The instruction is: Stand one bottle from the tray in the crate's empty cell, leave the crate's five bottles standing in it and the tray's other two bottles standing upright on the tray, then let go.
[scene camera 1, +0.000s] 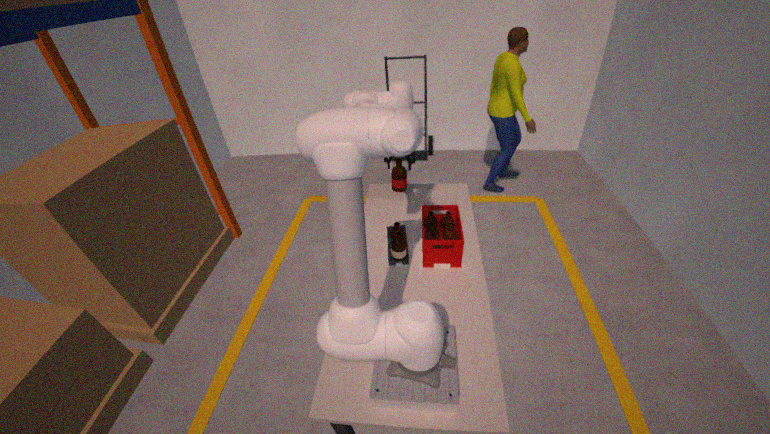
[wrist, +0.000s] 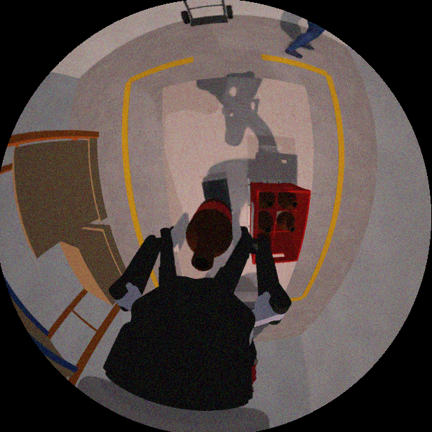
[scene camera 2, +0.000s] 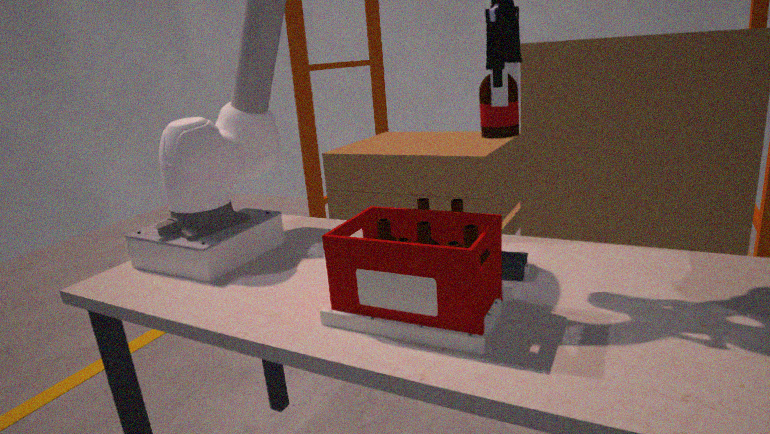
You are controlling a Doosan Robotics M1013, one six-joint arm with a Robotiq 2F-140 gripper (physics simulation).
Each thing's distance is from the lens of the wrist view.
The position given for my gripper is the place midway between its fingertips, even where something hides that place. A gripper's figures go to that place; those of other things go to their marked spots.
my gripper (wrist: 209, 220): 0.24 m
brown bottle (wrist: 209, 233): 0.19 m
